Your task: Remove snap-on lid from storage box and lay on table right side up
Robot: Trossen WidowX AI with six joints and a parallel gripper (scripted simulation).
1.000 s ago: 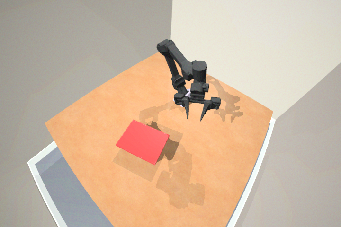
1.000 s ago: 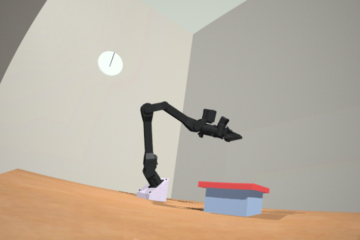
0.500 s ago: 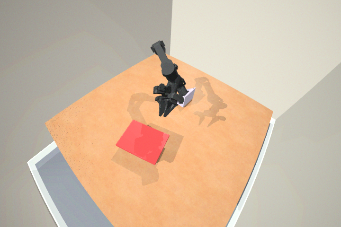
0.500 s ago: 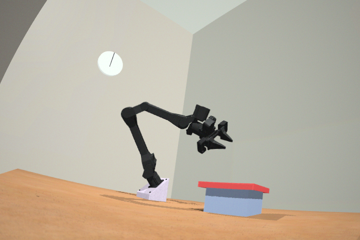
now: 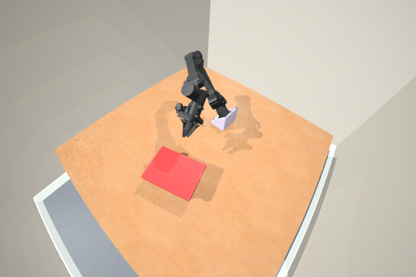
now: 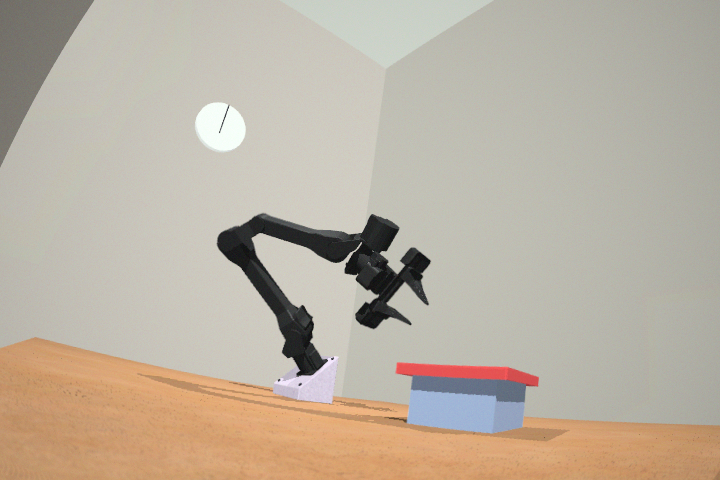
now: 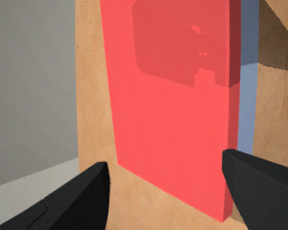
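My gripper tip is now 120 mm short of the red lid, 110 mm above it and 20 mm to the right of it. Also, from my gripper tip: blue-grey storage box: 150 mm below, 120 mm ahead, 20 mm to the left.
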